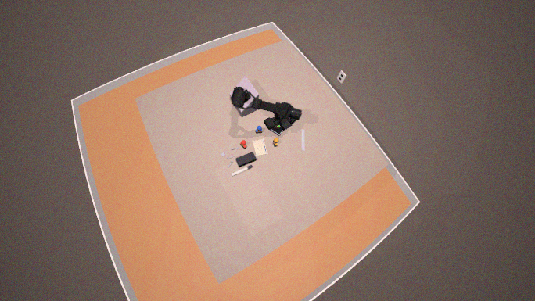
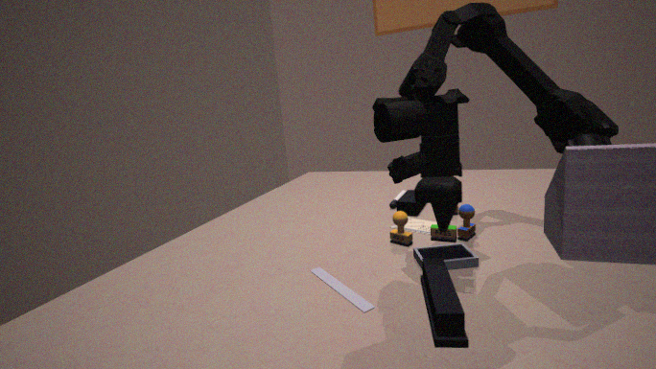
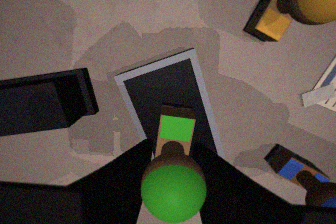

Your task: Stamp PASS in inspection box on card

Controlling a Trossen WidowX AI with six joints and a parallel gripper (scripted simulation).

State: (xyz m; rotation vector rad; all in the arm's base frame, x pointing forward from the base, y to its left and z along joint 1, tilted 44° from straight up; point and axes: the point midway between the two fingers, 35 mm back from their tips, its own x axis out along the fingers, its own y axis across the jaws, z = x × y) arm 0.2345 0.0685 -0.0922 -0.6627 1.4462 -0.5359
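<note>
My gripper tip is now 60 mm above the ink pad. Also, from my gripper tip: green stamp (right at my gripper tip); orange stamp (90 mm ahead, 60 mm to the right, 40 mm below); blue stamp (110 mm to the right, 40 mm below, 30 mm behind).
</note>
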